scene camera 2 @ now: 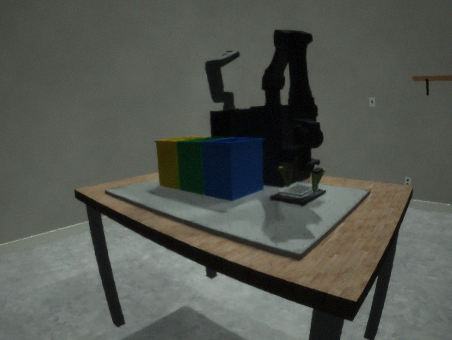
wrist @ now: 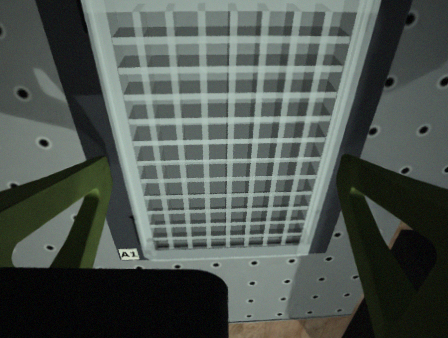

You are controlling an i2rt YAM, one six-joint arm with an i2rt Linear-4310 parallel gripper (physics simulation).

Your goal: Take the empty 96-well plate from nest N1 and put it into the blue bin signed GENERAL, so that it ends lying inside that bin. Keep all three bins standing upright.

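Pixels of known places: gripper, fingertip midpoint: point(scene camera 2: 301, 189) point(wrist: 224, 168); arm's base at its link origin: point(scene camera 2: 273, 108).
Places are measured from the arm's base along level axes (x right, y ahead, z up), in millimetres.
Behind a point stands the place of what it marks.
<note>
The clear 96-well plate point(scene camera 2: 295, 190) {x -242, y 228, z -264 mm} point(wrist: 230, 130) {x -241, y 216, z -264 mm} lies flat in the dark nest point(scene camera 2: 291, 200) {x -260, y 281, z -281 mm} point(wrist: 75, 75) {x -296, y 229, z -278 mm}, with an A1 label at its near left corner in the wrist view. My gripper point(scene camera 2: 301, 188) {x -242, y 194, z -270 mm} point(wrist: 224, 168) {x -242, y 194, z -270 mm} is open, with one green finger on each side of the plate's long edges. In the wrist view the fingertips stand apart from the plate, over or near the nest's side rims; their exact height is hard to tell. The blue bin point(scene camera 2: 245, 170) {x -94, y 295, z -206 mm} stands upright left of the nest in the scene view. Its sign and its inside do not show.
A green bin point(scene camera 2: 190, 167) {x 86, y 376, z -200 mm} and a yellow bin point(scene camera 2: 167, 165) {x 218, y 385, z -204 mm} stand upright in a row beside the blue bin. The bins and the nest stand on a grey perforated board point(scene camera 2: 240, 220) {x -233, y 476, z -290 mm} point(wrist: 240, 290) {x -224, y 63, z -290 mm} on a wooden table point(scene camera 2: 340, 272) {x -540, y 549, z -303 mm}. A large black block point(scene camera 2: 240, 124) {x 77, y 122, z -64 mm} stands behind the bins.
</note>
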